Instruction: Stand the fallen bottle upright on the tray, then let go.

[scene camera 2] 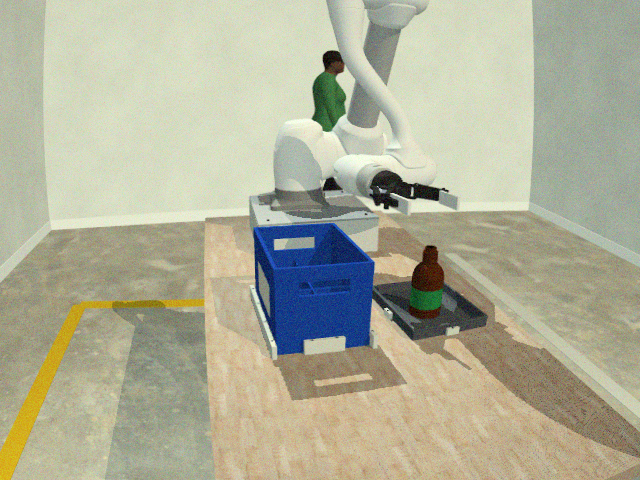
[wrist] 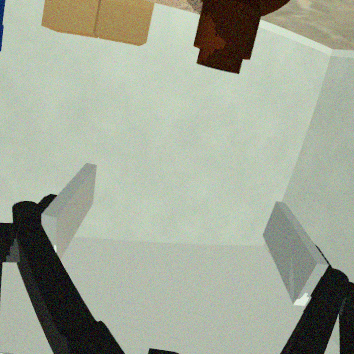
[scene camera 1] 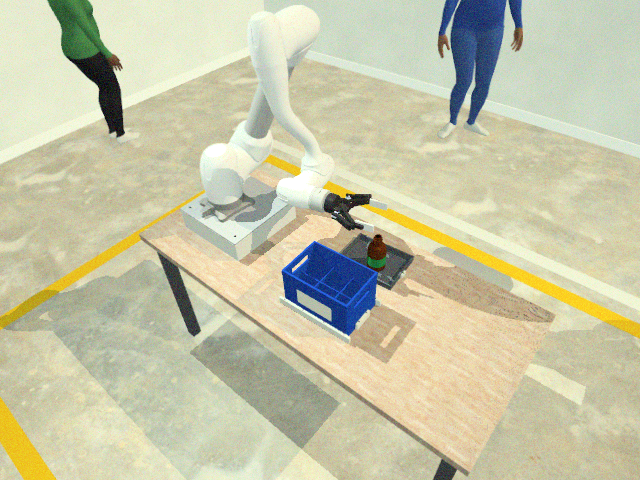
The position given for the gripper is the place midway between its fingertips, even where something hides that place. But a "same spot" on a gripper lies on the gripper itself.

Labels:
gripper: scene camera 2; wrist 184, 202; scene camera 1
same spot on gripper: [scene camera 2: 402, 204] = [scene camera 1: 367, 227]

